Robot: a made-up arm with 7 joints. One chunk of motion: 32 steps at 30 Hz.
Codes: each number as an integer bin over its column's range. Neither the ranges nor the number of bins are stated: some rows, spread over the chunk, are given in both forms.
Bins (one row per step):
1: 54 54 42 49 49 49
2: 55 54 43 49 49 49
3: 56 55 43 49 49 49
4: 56 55 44 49 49 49
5: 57 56 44 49 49 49
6: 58 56 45 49 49 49
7: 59 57 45 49 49 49
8: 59 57 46 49 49 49
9: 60 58 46 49 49 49
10: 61 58 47 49 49 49
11: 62 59 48 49 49 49
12: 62 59 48 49 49 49
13: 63 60 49 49 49 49
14: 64 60 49 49 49 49
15: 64 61 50 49 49 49
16: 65 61 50 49 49 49
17: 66 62 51 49 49 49
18: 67 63 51 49 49 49
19: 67 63 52 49 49 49
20: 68 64 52 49 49 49
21: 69 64 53 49 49 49
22: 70 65 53 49 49 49
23: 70 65 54 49 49 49
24: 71 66 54 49 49 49
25: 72 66 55 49 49 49
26: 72 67 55 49 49 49
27: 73 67 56 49 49 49
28: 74 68 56 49 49 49
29: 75 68 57 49 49 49
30: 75 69 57 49 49 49
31: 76 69 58 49 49 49
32: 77 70 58 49 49 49
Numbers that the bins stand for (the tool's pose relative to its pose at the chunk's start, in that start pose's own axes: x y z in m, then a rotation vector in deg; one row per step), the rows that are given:
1: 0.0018 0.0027 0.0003 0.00 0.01 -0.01
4: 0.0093 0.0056 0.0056 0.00 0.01 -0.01
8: 0.0205 0.0112 0.0108 0.00 0.01 -0.01
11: 0.0317 0.0169 0.0161 0.00 0.01 -0.01
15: 0.0392 0.0225 0.0213 0.00 0.01 -0.01
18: 0.0504 0.0282 0.0239 0.00 0.01 -0.01
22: 0.0616 0.0338 0.0292 0.00 0.01 -0.01
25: 0.0691 0.0367 0.0344 0.00 0.01 -0.01
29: 0.0803 0.0423 0.0397 0.00 0.01 -0.01
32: 0.0878 0.0480 0.0423 0.00 0.01 -0.01
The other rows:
2: 0.0056 0.0027 0.0029 0.00 0.01 -0.01
3: 0.0093 0.0056 0.0029 0.00 0.01 -0.01
5: 0.0130 0.0084 0.0056 0.00 0.01 -0.01
6: 0.0168 0.0084 0.0082 0.00 0.01 -0.01
7: 0.0205 0.0112 0.0082 0.00 0.01 -0.01
9: 0.0242 0.0140 0.0108 0.00 0.01 -0.01
10: 0.0280 0.0140 0.0134 0.00 0.01 -0.01
12: 0.0317 0.0169 0.0161 0.00 0.01 -0.01
13: 0.0355 0.0197 0.0187 0.00 0.01 -0.01
14: 0.0392 0.0197 0.0187 0.00 0.01 -0.01
16: 0.0429 0.0225 0.0213 0.00 0.01 -0.01
17: 0.0467 0.0254 0.0239 0.00 0.01 -0.01
19: 0.0504 0.0282 0.0266 0.00 0.01 -0.01
20: 0.0541 0.0310 0.0266 0.00 0.01 -0.01
21: 0.0579 0.0310 0.0292 0.00 0.01 -0.01
23: 0.0616 0.0338 0.0318 0.00 0.01 -0.01
24: 0.0654 0.0367 0.0318 0.00 0.01 -0.01
26: 0.0691 0.0395 0.0344 0.00 0.01 -0.01
27: 0.0728 0.0395 0.0371 0.00 0.01 -0.01
28: 0.0766 0.0423 0.0371 0.00 0.01 -0.01
30: 0.0803 0.0452 0.0397 0.00 0.01 -0.01
31: 0.0840 0.0452 0.0423 0.00 0.01 -0.01

